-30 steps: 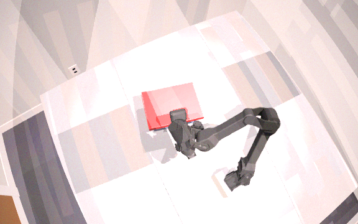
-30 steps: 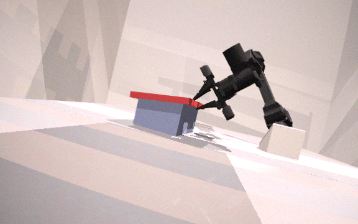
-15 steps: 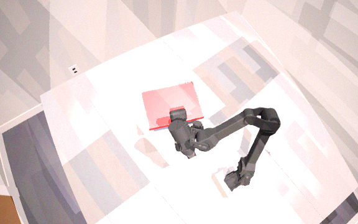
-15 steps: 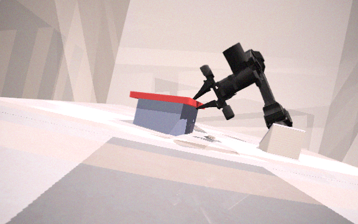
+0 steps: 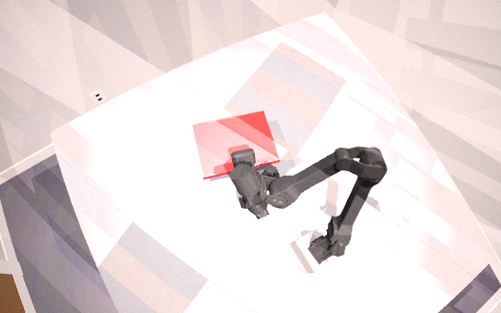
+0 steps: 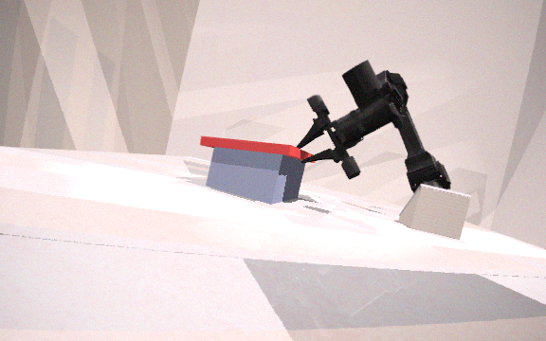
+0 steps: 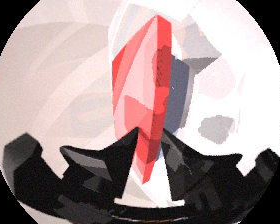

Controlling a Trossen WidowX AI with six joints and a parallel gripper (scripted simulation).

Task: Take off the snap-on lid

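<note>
Right now the red lid is 7 cm ahead of my gripper tip and 3 cm to the right of it. From my gripper tip the other things lie so: blue-grey storage box (7 cm ahead, 3 cm to the right, 5 cm below).
</note>
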